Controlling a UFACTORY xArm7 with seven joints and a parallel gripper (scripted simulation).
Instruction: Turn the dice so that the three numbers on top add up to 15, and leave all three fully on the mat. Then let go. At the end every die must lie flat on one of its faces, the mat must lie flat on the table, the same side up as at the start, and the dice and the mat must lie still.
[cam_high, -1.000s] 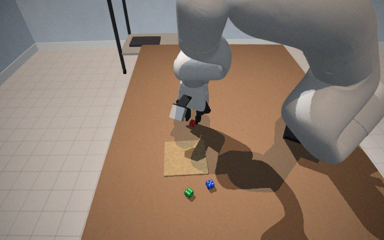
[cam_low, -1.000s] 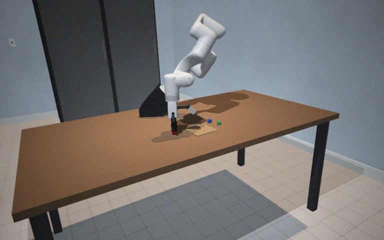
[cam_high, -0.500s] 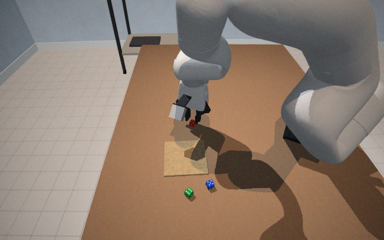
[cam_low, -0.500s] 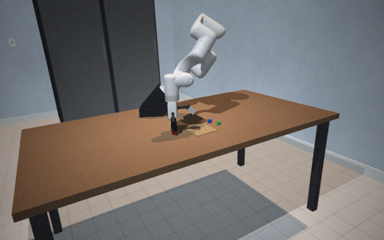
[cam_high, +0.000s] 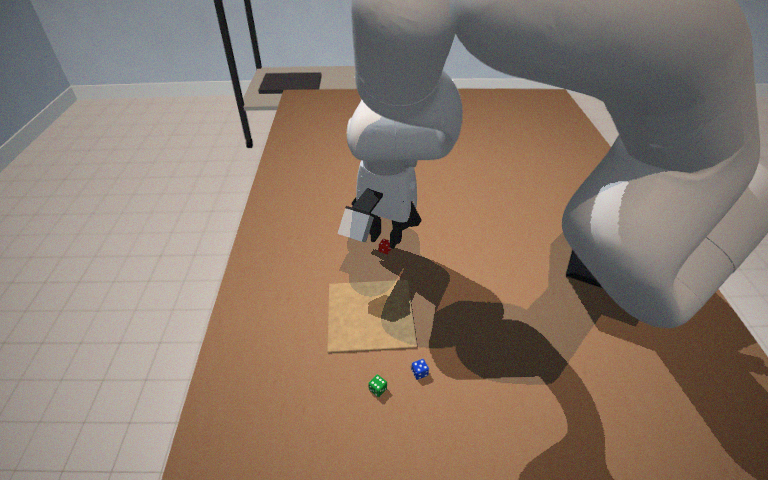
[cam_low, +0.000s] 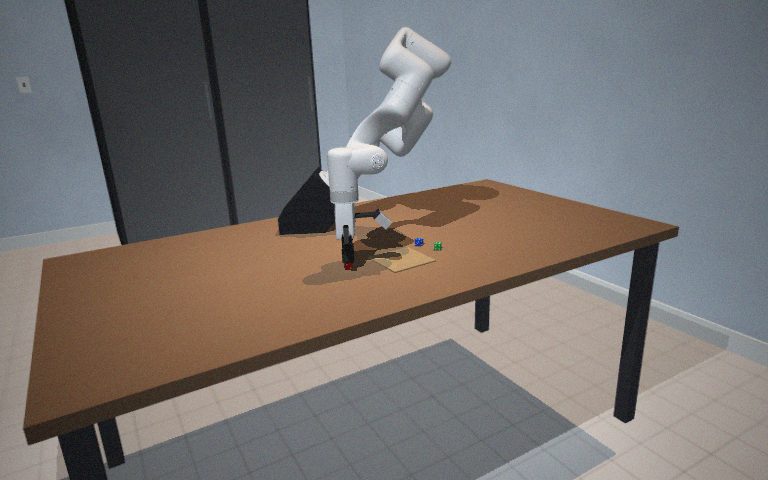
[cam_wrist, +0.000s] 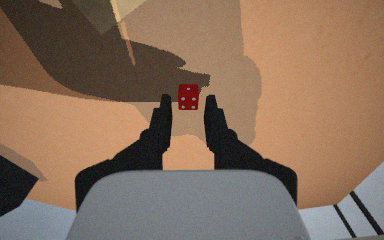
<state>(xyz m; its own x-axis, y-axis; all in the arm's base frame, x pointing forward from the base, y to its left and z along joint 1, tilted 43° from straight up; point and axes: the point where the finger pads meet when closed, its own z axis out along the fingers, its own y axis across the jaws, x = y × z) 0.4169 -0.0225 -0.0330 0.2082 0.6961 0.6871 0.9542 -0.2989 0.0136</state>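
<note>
Right now the red die is 40 mm below my hand. The rest, counted from my hand: blue die: 110 mm behind, 240 mm to the left, 40 mm below; tan mat: 10 mm behind, 160 mm to the left, 40 mm below; green die: 50 mm behind, 280 mm to the left, 40 mm below.
</note>
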